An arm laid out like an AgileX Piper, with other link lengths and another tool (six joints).
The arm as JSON. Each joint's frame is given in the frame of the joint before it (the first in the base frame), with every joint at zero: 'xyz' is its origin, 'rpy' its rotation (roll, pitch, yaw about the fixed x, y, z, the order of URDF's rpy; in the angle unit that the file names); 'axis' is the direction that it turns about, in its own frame. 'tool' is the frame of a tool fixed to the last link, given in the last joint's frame.
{
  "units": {
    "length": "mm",
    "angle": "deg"
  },
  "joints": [
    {
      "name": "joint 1",
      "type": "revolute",
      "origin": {
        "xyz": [
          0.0,
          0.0,
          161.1
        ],
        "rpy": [
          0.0,
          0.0,
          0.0
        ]
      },
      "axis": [
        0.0,
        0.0,
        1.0
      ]
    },
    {
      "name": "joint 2",
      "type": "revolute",
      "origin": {
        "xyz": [
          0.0,
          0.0,
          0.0
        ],
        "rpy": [
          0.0,
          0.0,
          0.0
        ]
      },
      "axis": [
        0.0,
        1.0,
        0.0
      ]
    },
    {
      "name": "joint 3",
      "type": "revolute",
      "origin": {
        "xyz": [
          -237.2,
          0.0,
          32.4
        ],
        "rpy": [
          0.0,
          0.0,
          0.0
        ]
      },
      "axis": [
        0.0,
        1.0,
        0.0
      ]
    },
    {
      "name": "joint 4",
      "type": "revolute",
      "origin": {
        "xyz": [
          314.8,
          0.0,
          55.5
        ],
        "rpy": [
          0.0,
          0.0,
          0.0
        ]
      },
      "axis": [
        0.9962,
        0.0,
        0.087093
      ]
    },
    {
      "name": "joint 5",
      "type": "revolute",
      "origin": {
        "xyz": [
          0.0,
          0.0,
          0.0
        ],
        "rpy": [
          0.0,
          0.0,
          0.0
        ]
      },
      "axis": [
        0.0,
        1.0,
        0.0
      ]
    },
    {
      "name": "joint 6",
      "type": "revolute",
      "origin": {
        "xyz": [
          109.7,
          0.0,
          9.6
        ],
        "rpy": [
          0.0,
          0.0,
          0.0
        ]
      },
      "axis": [
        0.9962,
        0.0,
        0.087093
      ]
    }
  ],
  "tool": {
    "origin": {
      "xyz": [
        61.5,
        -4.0,
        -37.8
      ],
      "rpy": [
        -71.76,
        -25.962,
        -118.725
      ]
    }
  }
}
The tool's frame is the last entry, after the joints.
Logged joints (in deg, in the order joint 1, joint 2, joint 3, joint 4, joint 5, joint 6), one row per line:
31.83, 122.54, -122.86, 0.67, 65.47, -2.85
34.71, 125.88, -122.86, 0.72, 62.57, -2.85
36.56, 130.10, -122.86, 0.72, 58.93, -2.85
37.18, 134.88, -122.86, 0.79, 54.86, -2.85
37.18, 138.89, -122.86, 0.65, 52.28, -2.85
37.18, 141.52, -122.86, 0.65, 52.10, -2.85
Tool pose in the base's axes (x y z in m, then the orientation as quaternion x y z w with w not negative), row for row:
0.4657, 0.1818, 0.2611, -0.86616, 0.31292, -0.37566, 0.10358
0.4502, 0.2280, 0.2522, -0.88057, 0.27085, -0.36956, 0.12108
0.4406, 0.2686, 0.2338, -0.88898, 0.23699, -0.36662, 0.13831
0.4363, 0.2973, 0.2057, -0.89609, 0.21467, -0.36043, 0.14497
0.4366, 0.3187, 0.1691, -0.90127, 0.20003, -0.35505, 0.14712
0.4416, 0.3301, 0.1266, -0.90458, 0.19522, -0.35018, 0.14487
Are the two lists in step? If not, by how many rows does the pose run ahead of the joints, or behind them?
The pose runs 2 rows behind the joints: the pose in row i belongs to the joints in row i - 2.
